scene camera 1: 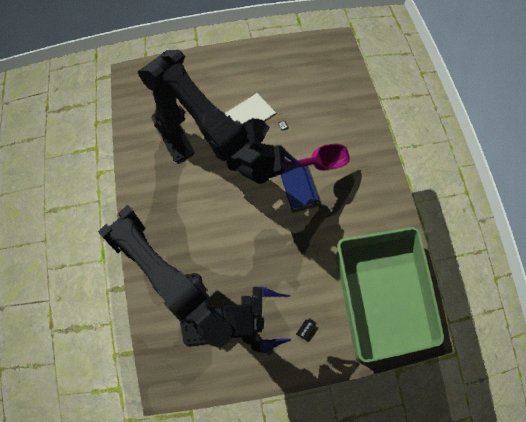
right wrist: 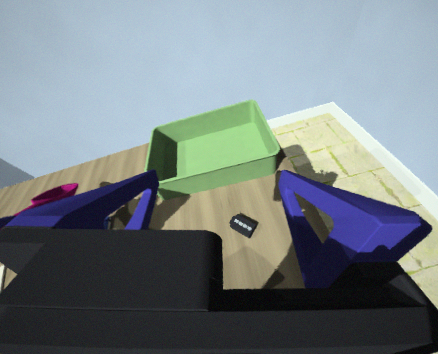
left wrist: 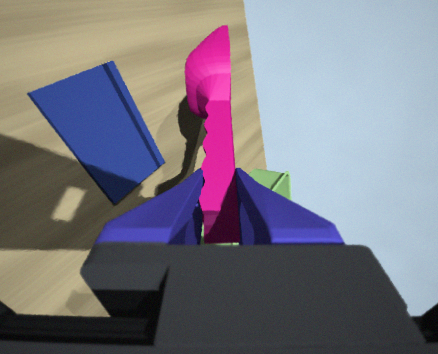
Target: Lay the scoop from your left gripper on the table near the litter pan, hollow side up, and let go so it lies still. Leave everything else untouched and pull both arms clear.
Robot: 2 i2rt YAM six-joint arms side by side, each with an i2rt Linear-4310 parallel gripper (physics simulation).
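Frame: origin at the left arm's base, x left, y ahead, z down, level; centimetres.
Where they show: left gripper, fingertip midpoint: (scene camera 1: 296,164) (left wrist: 219,176); right gripper, fingertip midpoint: (scene camera 1: 289,317) (right wrist: 218,176); left arm's base, origin of the base link: (scene camera 1: 172,134).
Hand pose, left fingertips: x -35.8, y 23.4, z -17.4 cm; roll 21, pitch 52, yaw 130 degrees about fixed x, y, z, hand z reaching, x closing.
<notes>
Each offset is from my left fingertips to the top centre of the thing. "pt": to the spot under its first point. Level surfaces: height alone.
The magenta scoop (scene camera 1: 331,157) (left wrist: 218,135) (right wrist: 56,192) is held by its handle in my left gripper (scene camera 1: 292,161) (left wrist: 219,176), which is shut on it. In scene camera 1 the scoop's bowl shows its hollow side, and its shadow falls apart from it on the table @[dz +17.4 cm] (scene camera 1: 225,215), so it is above the surface. The green litter pan @[dx -41.5, dy +6.3, dz +9.0 cm] (scene camera 1: 432,300) (right wrist: 215,177) stands at the lower right in scene camera 1, below the scoop in the picture; a corner of the pan @[pt dx -28.3, dy +18.5, dz +9.0 cm] (left wrist: 280,182) shows in the left wrist view. My right gripper (scene camera 1: 290,318) (right wrist: 218,176) is open and empty, left of the pan in scene camera 1.
A blue book-like block @[dx +0.2, dy +2.3, dz +16.2 cm] (scene camera 1: 300,187) (left wrist: 100,125) lies below the left gripper in the picture. A small black item @[dx -37.5, dy -17.4, dz +15.8 cm] (scene camera 1: 306,330) (right wrist: 244,225) lies between the right gripper and the pan. A cream flat rectangle @[pt dx +31.3, dy +3.5, dz +16.9 cm] (scene camera 1: 252,108) and a small white tile @[dx +21.0, dy +9.0, dz +17.2 cm] (scene camera 1: 283,125) lie near the left arm.
</notes>
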